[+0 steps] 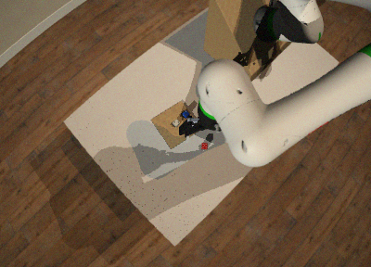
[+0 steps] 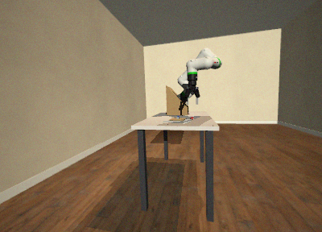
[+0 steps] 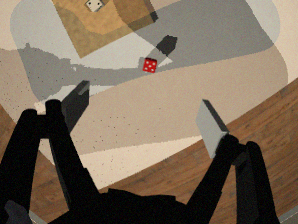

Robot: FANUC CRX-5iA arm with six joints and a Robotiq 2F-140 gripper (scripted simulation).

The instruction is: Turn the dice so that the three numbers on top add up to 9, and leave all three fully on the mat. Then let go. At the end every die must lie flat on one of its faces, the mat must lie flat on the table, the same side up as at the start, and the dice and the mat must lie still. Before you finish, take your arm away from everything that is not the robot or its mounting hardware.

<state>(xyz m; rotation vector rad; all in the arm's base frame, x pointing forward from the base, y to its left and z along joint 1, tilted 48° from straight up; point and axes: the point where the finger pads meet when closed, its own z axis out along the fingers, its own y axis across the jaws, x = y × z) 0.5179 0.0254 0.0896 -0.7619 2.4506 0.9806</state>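
My hand is 10 mm past the red die, 10 mm to the left of it and 150 mm above it. The rest, counted from my hand: white die: 20 mm behind, 140 mm to the right, 140 mm below; mat: 20 mm behind, 140 mm to the right, 150 mm below; blue die: 70 mm behind, 140 mm to the right, 140 mm below.
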